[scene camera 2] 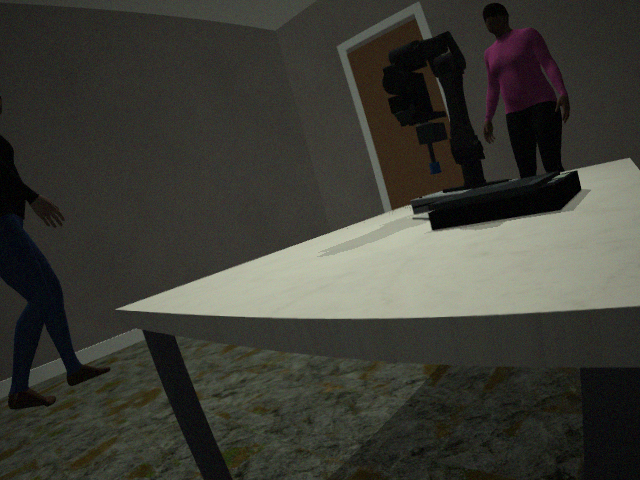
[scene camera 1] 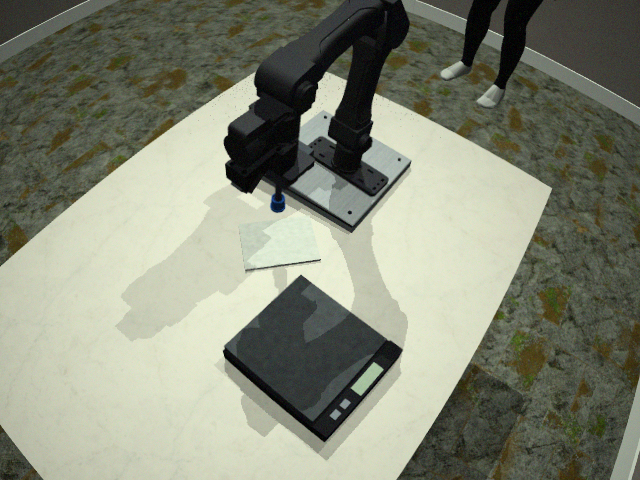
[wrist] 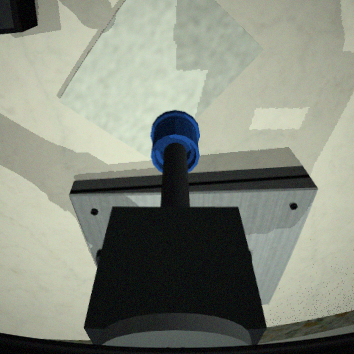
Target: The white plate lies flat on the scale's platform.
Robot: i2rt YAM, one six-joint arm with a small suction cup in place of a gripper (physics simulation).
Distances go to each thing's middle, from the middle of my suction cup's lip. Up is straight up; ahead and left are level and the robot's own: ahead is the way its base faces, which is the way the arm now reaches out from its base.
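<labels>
The white plate (wrist: 140, 66) is 110 mm below my suction cup, 10 mm ahead of it and 10 mm to the left of it. Going by their middles, the plate is the nearest to my suction cup of the things named here. There is also the scale (scene camera 1: 313, 357), which sits 220 mm to the left of my suction cup and 170 mm ahead of it, and 90 mm below it.
</labels>
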